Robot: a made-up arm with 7 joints. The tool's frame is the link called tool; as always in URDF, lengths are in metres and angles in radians. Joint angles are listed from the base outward.
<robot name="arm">
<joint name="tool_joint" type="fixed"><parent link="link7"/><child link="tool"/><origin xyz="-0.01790 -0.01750 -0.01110" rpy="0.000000 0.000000 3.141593"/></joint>
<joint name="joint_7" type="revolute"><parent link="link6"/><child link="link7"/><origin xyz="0.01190 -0.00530 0.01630" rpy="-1.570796 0.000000 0.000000"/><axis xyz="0 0 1"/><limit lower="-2.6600" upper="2.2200"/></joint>
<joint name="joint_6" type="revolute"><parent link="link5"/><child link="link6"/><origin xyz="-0.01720 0.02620 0.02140" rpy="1.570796 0.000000 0.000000"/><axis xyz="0 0 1"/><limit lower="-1.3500" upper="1.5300"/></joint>
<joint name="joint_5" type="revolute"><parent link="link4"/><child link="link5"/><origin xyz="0.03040 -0.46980 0.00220" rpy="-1.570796 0.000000 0.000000"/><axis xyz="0 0 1"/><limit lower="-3.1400" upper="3.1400"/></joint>
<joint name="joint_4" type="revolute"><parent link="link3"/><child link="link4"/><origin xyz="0.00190 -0.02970 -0.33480" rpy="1.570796 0.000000 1.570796"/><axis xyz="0 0 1"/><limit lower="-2.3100" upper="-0.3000"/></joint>
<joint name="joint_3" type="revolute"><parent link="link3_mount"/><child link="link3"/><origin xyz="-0.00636 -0.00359 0.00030" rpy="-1.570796 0.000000 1.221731"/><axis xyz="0 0 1"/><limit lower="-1.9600" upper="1.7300"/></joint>
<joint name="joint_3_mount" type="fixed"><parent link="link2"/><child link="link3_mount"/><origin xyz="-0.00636 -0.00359 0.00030"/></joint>
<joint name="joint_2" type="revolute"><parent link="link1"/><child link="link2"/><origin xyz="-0.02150 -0.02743 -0.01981" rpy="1.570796 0.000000 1.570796"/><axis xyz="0 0 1"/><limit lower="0.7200" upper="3.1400"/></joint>
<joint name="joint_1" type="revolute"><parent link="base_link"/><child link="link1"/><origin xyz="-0.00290 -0.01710 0.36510" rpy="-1.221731 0.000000 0.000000"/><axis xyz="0 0 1"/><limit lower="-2.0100" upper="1.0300"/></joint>
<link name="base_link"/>
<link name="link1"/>
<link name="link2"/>
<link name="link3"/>
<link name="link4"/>
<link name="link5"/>
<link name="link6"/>
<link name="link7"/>
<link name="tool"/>
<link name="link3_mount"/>
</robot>
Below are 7 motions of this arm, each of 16 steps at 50 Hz.
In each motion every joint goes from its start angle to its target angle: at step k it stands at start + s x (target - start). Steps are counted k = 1, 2, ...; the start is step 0. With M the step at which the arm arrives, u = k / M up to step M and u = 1 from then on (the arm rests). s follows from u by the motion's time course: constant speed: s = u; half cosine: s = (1 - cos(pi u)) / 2; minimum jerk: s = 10 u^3 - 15 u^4 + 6 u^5.
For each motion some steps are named. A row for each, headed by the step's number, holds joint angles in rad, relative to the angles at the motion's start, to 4 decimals.
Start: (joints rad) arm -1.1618 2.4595 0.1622 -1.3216 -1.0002 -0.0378 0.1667
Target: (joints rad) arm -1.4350 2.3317 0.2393 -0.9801 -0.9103 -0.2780 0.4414
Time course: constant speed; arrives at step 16
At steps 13, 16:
13: -0.2220 -0.1038 0.0626 0.2775 0.0730 -0.1952 0.2232
16: -0.2732 -0.1278 0.0771 0.3415 0.0899 -0.2402 0.2747

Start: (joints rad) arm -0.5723 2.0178 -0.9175 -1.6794 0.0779 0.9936 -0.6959
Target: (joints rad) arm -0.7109 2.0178 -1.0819 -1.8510 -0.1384 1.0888 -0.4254
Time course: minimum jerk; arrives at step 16
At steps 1, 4, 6, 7, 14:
1: -0.0003 0.0000 -0.0004 -0.0004 -0.0005 0.0002 0.0006
4: -0.0143 0.0000 -0.0170 -0.0178 -0.0224 0.0099 0.0280
6: -0.0381 0.0000 -0.0452 -0.0472 -0.0595 0.0262 0.0744
7: -0.0532 0.0000 -0.0631 -0.0659 -0.0831 0.0366 0.1039
14: -0.1364 0.0000 -0.1618 -0.1688 -0.2128 0.0937 0.2662

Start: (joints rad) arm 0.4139 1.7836 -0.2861 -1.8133 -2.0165 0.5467 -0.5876
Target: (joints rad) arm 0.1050 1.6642 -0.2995 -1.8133 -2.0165 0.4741 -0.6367
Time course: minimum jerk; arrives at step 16
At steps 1, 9, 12, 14, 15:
1: -0.0007 -0.0003 0.0000 0.0000 0.0000 -0.0002 -0.0001
9: -0.1903 -0.0735 -0.0083 0.0000 0.0000 -0.0447 -0.0302
12: -0.2769 -0.1070 -0.0120 0.0000 0.0000 -0.0651 -0.0440
14: -0.3039 -0.1175 -0.0132 0.0000 0.0000 -0.0714 -0.0483
15: -0.3082 -0.1191 -0.0134 0.0000 0.0000 -0.0724 -0.0490

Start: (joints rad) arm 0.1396 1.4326 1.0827 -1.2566 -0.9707 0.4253 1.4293
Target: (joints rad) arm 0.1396 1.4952 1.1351 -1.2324 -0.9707 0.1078 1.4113
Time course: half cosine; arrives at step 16
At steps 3, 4, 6, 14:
3: 0.0000 0.0053 0.0044 0.0020 0.0000 -0.0268 -0.0015
4: 0.0000 0.0092 0.0077 0.0035 0.0000 -0.0465 -0.0026
6: 0.0000 0.0193 0.0162 0.0075 0.0000 -0.0980 -0.0056
14: 0.0000 0.0602 0.0504 0.0233 0.0000 -0.3054 -0.0173

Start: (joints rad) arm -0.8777 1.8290 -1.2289 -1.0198 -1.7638 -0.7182 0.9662
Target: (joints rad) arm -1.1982 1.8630 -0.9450 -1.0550 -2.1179 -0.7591 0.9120
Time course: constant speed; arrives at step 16
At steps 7, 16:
7: -0.1402 0.0149 0.1242 -0.0154 -0.1549 -0.0179 -0.0237
16: -0.3205 0.0340 0.2839 -0.0352 -0.3541 -0.0409 -0.0542

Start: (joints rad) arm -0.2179 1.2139 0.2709 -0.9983 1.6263 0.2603 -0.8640
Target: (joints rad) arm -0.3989 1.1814 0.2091 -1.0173 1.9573 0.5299 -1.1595
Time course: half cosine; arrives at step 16
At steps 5, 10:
5: -0.0402 -0.0072 -0.0137 -0.0042 0.0736 0.0599 -0.0657
10: -0.1251 -0.0225 -0.0427 -0.0131 0.2288 0.1864 -0.2043

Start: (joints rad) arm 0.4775 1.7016 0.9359 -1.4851 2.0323 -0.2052 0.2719
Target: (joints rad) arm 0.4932 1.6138 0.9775 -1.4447 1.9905 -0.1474 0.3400
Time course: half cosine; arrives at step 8
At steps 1, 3, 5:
1: 0.0006 -0.0033 0.0016 0.0015 -0.0016 0.0022 0.0026
3: 0.0048 -0.0271 0.0128 0.0125 -0.0129 0.0178 0.0210
5: 0.0109 -0.0607 0.0288 0.0279 -0.0289 0.0400 0.0471

